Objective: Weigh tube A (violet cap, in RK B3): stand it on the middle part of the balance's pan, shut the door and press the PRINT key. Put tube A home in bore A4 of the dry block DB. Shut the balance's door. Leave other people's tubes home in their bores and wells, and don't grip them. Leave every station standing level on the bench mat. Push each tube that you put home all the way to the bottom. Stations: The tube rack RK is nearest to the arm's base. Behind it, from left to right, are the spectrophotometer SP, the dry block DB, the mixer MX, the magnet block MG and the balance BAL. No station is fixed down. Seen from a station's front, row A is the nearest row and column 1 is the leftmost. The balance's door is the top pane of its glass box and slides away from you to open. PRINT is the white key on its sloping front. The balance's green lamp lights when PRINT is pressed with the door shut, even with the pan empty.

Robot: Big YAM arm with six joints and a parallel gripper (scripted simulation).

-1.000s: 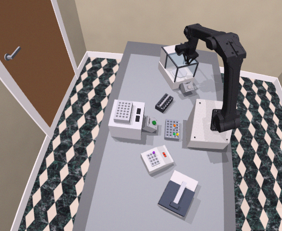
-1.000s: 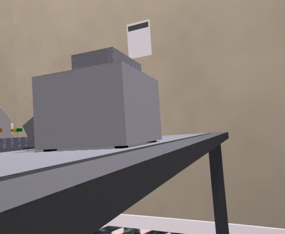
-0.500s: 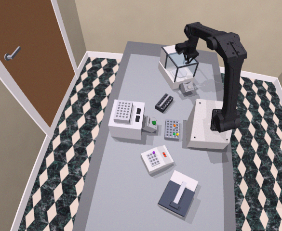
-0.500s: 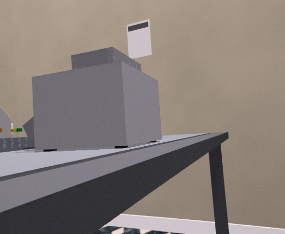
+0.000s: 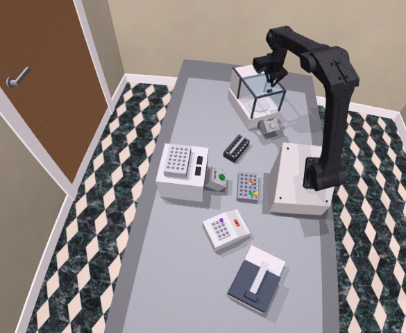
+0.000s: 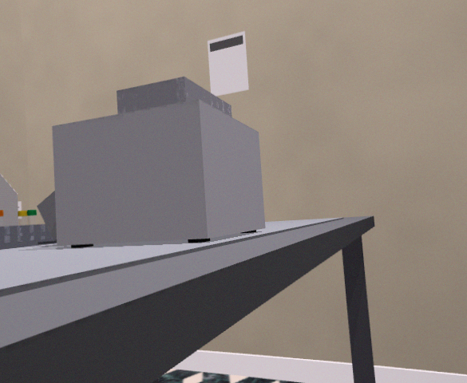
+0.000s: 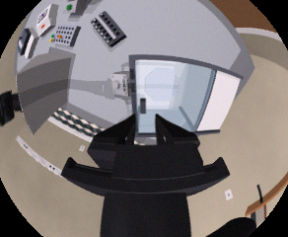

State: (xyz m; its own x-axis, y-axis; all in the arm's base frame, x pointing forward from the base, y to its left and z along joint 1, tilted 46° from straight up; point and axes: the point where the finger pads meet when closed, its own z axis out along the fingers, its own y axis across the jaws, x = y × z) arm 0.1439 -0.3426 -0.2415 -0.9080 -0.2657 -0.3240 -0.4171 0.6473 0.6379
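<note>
Right now the balance door is 5 cm below my hand, 2 cm to the right of it and 1 cm ahead of it. The rest, counted from my hand: tube rack RK: 39 cm to the left, 24 cm below, 9 cm ahead; black magnet block MG: 24 cm below, 20 cm to the left, 13 cm ahead; white PRINT key: 19 cm below, 8 cm to the left, 4 cm behind.
</note>
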